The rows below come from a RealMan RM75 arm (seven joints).
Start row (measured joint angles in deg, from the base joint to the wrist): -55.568 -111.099 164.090 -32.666 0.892 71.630 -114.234
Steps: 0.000 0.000 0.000 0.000 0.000 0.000 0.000; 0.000 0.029 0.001 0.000 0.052 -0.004 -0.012; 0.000 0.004 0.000 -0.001 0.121 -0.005 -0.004; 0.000 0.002 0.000 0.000 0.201 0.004 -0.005; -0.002 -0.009 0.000 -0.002 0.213 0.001 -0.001; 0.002 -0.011 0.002 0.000 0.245 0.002 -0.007; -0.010 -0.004 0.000 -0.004 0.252 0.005 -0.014; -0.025 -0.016 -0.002 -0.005 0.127 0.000 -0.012; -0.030 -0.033 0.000 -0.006 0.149 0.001 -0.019; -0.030 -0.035 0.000 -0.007 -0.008 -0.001 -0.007; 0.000 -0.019 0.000 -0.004 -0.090 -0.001 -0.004; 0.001 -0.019 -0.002 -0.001 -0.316 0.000 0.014; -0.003 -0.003 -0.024 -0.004 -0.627 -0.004 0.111; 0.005 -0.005 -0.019 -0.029 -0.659 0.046 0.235; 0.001 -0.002 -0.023 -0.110 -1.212 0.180 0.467; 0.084 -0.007 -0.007 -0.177 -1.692 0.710 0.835; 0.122 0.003 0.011 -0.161 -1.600 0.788 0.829; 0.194 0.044 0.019 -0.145 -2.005 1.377 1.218; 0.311 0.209 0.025 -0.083 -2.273 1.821 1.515; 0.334 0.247 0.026 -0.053 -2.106 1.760 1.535; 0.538 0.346 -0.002 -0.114 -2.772 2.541 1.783; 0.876 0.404 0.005 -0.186 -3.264 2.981 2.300; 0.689 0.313 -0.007 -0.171 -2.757 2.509 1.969
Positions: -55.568 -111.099 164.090 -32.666 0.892 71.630 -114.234; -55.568 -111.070 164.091 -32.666 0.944 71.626 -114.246; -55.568 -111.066 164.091 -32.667 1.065 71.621 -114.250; -55.568 -111.064 164.091 -32.667 1.266 71.625 -114.255; -55.570 -111.073 164.091 -32.669 1.479 71.626 -114.256; -55.568 -111.084 164.093 -32.669 1.724 71.628 -114.263; -55.578 -111.088 164.093 -32.673 1.976 71.633 -114.277; -55.603 -111.104 164.091 -32.678 2.103 71.633 -114.289; -55.633 -111.137 164.091 -32.684 2.252 71.634 -114.308; -55.663 -111.172 164.091 -32.691 2.244 71.633 -114.315; -55.663 -111.191 164.091 -32.695 2.154 71.632 -114.319; -55.662 -111.210 164.089 -32.696 1.838 71.632 -114.305; -55.665 -111.213 164.065 -32.700 1.211 71.628 -114.194; -55.660 -111.218 164.046 -32.729 0.552 71.674 -113.959; -55.659 -111.220 164.023 -32.839 -0.660 71.854 -113.492; -55.575 -111.227 164.016 -33.016 -2.352 72.564 -112.657; -55.453 -111.224 164.027 -33.177 -3.952 73.352 -111.828; -55.259 -111.180 164.046 -33.322 -5.957 74.729 -110.610; -54.948 -110.971 164.071 -33.405 -8.230 76.550 -109.095; -54.614 -110.724 164.097 -33.458 -10.336 78.310 -107.560; -54.076 -110.378 164.095 -33.572 -13.108 80.851 -105.777; -53.200 -109.974 164.100 -33.758 -16.372 83.832 -103.477; -52.511 -109.661 164.093 -33.929 -19.129 86.341 -101.508
